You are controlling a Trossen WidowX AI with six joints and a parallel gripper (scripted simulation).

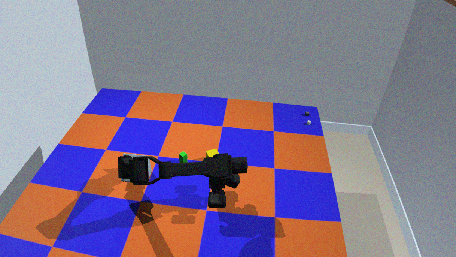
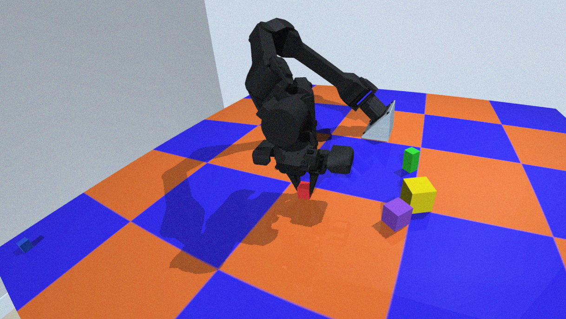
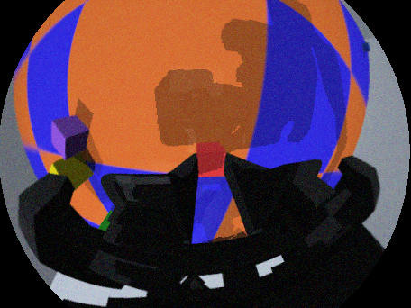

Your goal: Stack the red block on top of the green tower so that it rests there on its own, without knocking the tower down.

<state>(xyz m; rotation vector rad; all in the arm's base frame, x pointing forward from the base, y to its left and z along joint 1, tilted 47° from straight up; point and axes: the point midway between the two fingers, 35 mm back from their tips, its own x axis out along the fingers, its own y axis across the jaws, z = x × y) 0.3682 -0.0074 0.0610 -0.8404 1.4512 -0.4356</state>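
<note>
My gripper tip is 21 cm to the right of the yellow cube, 6 cm past it and 1 cm below it. Round my gripper tip: small blue block (46 cm ahead, 44 cm to the right); purple cube (19 cm to the left, 1 cm above); small red block (right at my gripper tip).
</note>
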